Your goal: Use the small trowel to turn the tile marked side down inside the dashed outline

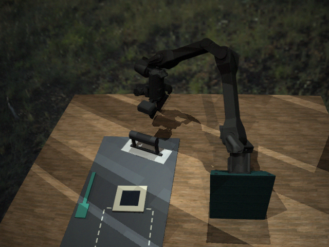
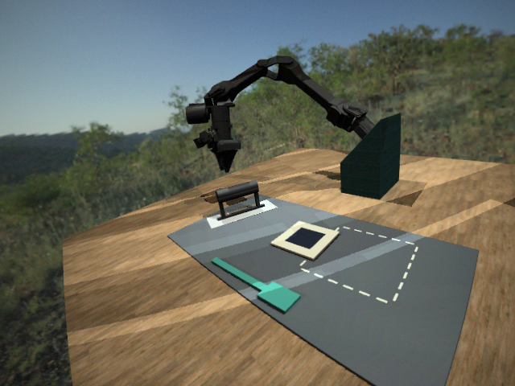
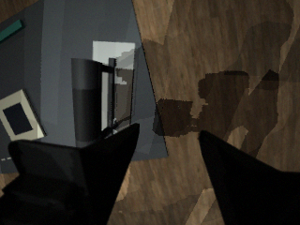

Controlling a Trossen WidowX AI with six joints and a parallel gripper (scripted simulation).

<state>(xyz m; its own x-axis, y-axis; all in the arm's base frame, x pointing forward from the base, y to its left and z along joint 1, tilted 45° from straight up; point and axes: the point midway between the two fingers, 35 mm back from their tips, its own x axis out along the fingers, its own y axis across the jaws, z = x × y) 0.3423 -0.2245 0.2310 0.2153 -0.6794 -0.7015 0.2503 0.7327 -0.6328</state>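
Now: the pale grey flat trowel 110 mm to the left of my gripper tip, 70 mm below it and 10 mm ahead of it. Also, from my gripper tip: tile 350 mm to the left, 110 mm below, 20 mm ahead; green trowel 380 mm to the left, 190 mm ahead, 110 mm below; dark mat 350 mm to the left, 130 mm below, 50 mm ahead.
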